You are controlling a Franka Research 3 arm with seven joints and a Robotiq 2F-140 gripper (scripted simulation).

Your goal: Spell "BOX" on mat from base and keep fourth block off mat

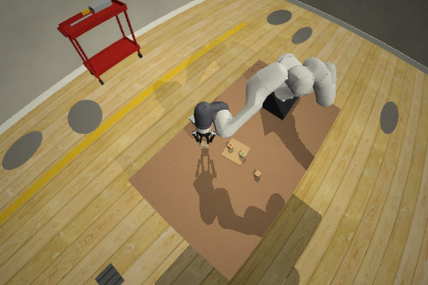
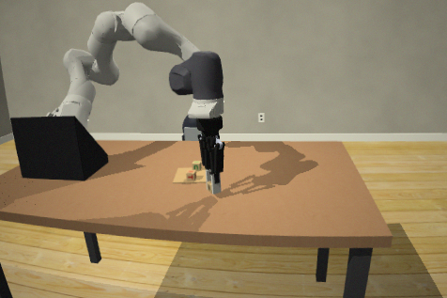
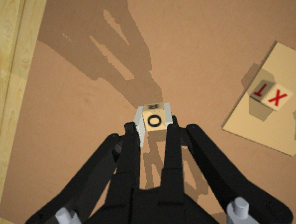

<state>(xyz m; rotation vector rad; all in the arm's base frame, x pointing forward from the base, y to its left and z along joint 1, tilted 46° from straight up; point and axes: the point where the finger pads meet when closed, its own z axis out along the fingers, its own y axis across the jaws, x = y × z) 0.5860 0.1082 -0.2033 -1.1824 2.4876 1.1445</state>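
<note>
Now: the tan mat 130 mm behind my hand, 160 mm to the left of it and 50 mm below it. Round my hand: O block (20 mm below).
</note>
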